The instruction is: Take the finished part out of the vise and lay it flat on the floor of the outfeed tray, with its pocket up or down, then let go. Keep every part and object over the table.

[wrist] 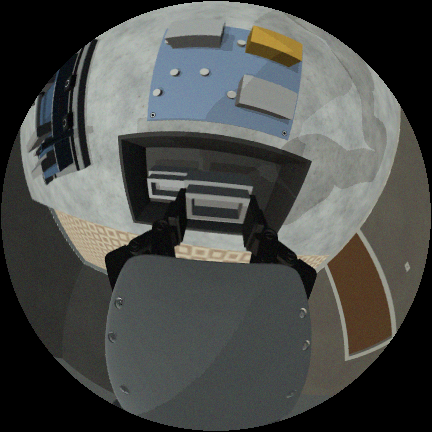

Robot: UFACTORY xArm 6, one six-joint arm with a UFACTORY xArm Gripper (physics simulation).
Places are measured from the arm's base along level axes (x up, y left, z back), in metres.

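Where they show: gripper, fingertip midpoint: [216, 203].
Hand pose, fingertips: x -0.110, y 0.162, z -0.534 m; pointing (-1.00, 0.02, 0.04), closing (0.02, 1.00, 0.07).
Each offset is from my fingertips to the top centre of the thing. "*": to the spot under its first point.
My gripper [216, 203] is shut on a light grey rectangular part @(dx +0.015, dy +0.000, dz +0.005 m) [218, 194], with one finger at each short end. The part's open pocket faces the wrist camera. The part is over the near half of the dark outfeed tray @(* dx -0.047, dy -0.117, dz -0.011 m) [131, 180]; whether its lower side touches the tray floor I cannot tell. A second grey pocketed part @(dx -0.035, dy -0.059, dz -0.013 m) [167, 180] is in the tray, left of the held part and partly hidden behind the left finger. The vise @(* dx -0.062, dy -0.256, dz +0.109 m) [75, 115], dark with blue and grey pieces, shows at the far left, partly cut off.
A blue plate @(dx -0.074, dy -0.011, dz +0.156 m) [190, 100] lies beyond the tray. It bears two grey blocks @(* dx -0.043, dy -0.053, dz +0.186 m) [195, 36] @(dx -0.038, dy +0.035, dz +0.116 m) [267, 97], a yellow block @(* dx -0.038, dy +0.031, dz +0.189 m) [275, 47] and several round pins. The tray's walls stand up around both parts. The table's near edge runs just behind the tray, under the gripper.
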